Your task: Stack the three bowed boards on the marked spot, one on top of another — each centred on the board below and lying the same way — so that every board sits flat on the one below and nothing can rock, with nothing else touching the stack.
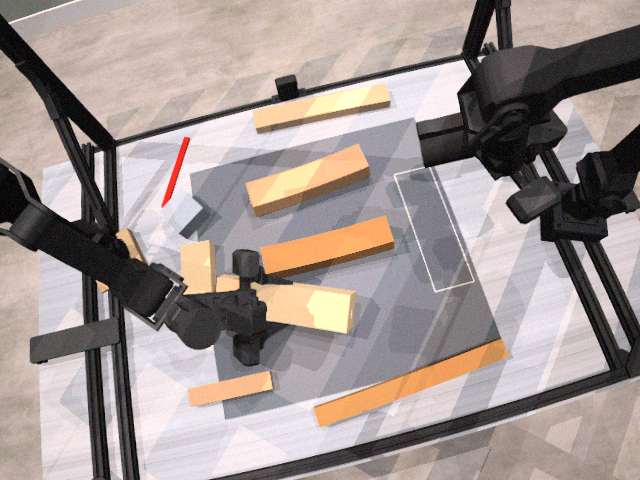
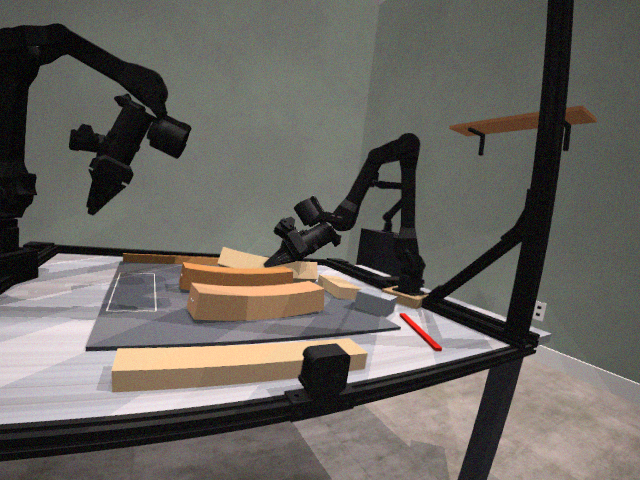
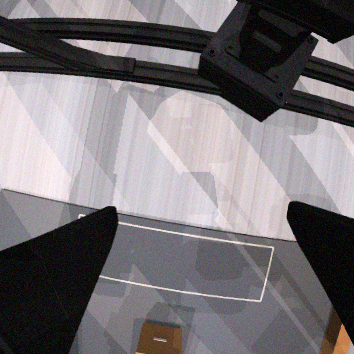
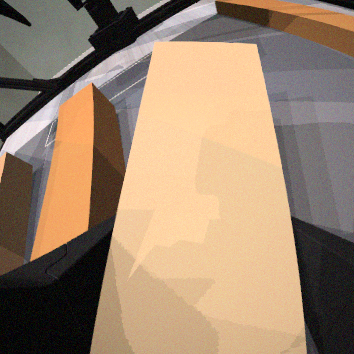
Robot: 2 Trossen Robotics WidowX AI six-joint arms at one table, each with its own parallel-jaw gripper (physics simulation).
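Note:
My right gripper is shut on one end of the pale bowed board, which sits tilted over the near part of the dark mat. The orange bowed board and the tan bowed board lie side by side on the mat, arched upward. The marked spot is a white outline with nothing inside it. My left gripper is open and empty, high above the spot.
A long flat pale board lies at the back edge, and a long orange strip lies at the front. A short flat board, a small pale block, a grey block and a red stick lie at the left.

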